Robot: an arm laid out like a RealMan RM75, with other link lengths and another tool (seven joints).
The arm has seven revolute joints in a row. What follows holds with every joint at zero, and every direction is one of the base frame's. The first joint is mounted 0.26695 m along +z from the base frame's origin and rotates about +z. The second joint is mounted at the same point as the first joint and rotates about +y. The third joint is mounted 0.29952 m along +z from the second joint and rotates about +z. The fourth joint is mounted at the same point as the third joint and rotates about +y. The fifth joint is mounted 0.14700 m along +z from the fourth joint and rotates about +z. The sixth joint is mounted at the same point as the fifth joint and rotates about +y. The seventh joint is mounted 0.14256 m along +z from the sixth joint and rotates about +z. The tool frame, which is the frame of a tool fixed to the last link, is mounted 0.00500 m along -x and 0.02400 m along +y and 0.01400 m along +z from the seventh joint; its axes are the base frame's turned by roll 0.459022, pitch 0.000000 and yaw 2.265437 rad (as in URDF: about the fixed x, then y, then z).
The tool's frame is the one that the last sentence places.
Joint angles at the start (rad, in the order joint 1, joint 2, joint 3, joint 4, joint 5, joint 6, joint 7):
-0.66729, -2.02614, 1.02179, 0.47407, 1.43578, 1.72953, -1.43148
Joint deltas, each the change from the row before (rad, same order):
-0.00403, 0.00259, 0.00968, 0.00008, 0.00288, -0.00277, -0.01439
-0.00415, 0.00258, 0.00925, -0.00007, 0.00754, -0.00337, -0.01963
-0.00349, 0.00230, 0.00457, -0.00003, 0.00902, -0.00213, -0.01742
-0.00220, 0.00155, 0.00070, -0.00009, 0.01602, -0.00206, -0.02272
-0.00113, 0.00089, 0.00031, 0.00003, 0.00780, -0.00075, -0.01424
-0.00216, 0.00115, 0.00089, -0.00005, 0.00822, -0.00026, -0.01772
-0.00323, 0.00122, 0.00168, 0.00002, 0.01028, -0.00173, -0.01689
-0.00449, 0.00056, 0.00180, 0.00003, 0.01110, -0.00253, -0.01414
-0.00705, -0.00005, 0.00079, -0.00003, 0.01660, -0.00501, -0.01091
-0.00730, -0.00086, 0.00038, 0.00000, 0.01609, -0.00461, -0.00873
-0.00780, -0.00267, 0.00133, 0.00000, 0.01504, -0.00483, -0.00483
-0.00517, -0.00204, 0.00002, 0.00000, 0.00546, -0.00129, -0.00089
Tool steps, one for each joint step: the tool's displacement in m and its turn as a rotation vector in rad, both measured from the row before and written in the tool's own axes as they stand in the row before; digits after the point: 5 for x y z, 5 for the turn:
-0.00006, 0.00046, 0.00042, -0.00725, 0.00503, -0.01664
0.00024, 0.00081, 0.00021, -0.01095, 0.00459, -0.02297
0.00005, 0.00058, -0.00005, -0.01001, 0.00286, -0.01942
0.00058, 0.00100, -0.00058, -0.01371, 0.00004, -0.02571
0.00021, 0.00038, -0.00027, -0.00671, -0.00125, -0.01521
0.00009, 0.00027, -0.00006, -0.00695, -0.00101, -0.01853
0.00000, 0.00064, 0.00005, -0.00970, 0.00094, -0.01807
-0.00009, 0.00092, 0.00048, -0.01023, 0.00316, -0.01555
-0.00035, 0.00167, 0.00089, -0.01478, 0.00712, -0.01282
-0.00030, 0.00168, 0.00120, -0.01343, 0.00797, -0.01067
-0.00003, 0.00199, 0.00192, -0.01168, 0.01027, -0.00776
-0.00027, 0.00066, 0.00162, -0.00253, 0.00630, -0.00160

